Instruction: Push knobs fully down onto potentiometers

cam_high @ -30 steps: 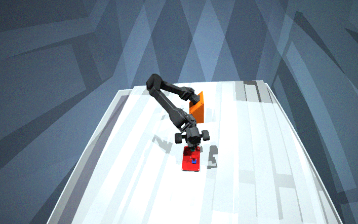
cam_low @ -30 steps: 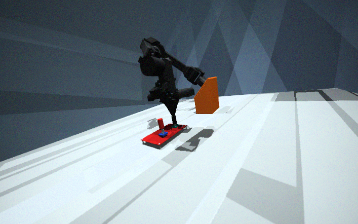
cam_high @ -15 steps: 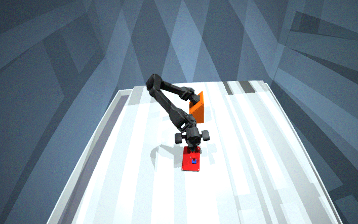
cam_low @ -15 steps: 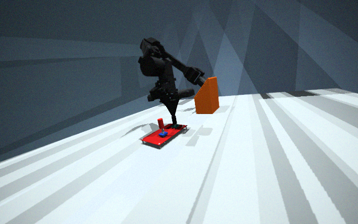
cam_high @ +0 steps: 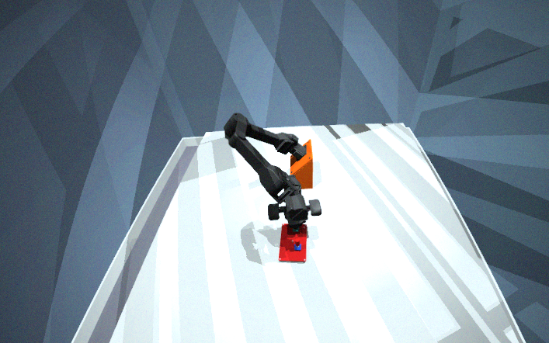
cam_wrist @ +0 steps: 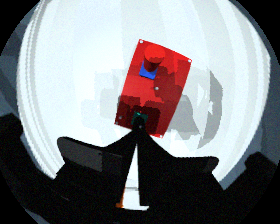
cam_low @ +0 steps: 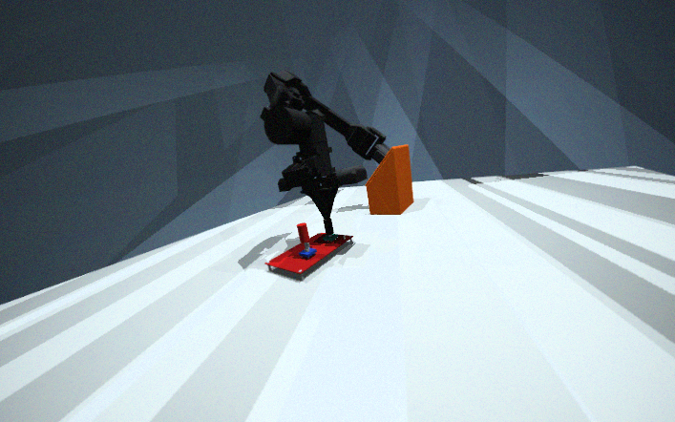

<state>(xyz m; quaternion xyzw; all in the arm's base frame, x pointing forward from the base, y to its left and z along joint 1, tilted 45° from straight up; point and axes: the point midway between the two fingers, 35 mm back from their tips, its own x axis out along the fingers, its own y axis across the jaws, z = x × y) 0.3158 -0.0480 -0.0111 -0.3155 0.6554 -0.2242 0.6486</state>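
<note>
Now: the blue potentiometer 8 cm ahead of my gripper tip, 1 cm to the left of it and 1 cm below it. From my gripper tip the other things lie so: teal potentiometer 2 cm below.
</note>
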